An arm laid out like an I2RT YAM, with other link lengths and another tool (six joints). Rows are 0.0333 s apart.
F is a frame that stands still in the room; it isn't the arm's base.
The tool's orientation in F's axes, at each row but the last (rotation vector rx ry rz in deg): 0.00 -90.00 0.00; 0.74 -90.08 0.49; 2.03 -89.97 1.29; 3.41 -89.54 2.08; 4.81 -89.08 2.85; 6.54 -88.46 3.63; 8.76 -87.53 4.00; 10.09 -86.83 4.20; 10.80 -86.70 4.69
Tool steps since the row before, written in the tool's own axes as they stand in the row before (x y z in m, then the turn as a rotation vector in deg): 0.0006 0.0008 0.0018 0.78 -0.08 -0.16; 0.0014 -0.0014 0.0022 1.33 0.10 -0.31; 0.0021 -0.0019 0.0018 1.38 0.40 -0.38; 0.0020 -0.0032 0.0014 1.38 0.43 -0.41; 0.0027 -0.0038 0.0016 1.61 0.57 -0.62; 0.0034 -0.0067 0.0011 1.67 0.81 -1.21; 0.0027 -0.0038 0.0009 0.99 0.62 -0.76; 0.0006 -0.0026 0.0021 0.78 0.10 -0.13; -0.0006 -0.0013 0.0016 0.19 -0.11 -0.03
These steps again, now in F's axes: -0.0018 0.0008 0.0006 0.16 -0.08 0.78; -0.0022 -0.0014 0.0014 0.31 0.10 1.33; -0.0017 -0.0020 0.0021 0.37 0.40 1.38; -0.0012 -0.0033 0.0020 0.39 0.43 1.38; -0.0012 -0.0040 0.0026 0.59 0.59 1.61; -0.0002 -0.0069 0.0032 1.16 0.89 1.67; -0.0002 -0.0040 0.0025 0.71 0.67 1.00; -0.0016 -0.0029 0.0005 0.16 0.07 0.78; -0.0014 -0.0015 -0.0006 0.06 -0.11 0.18
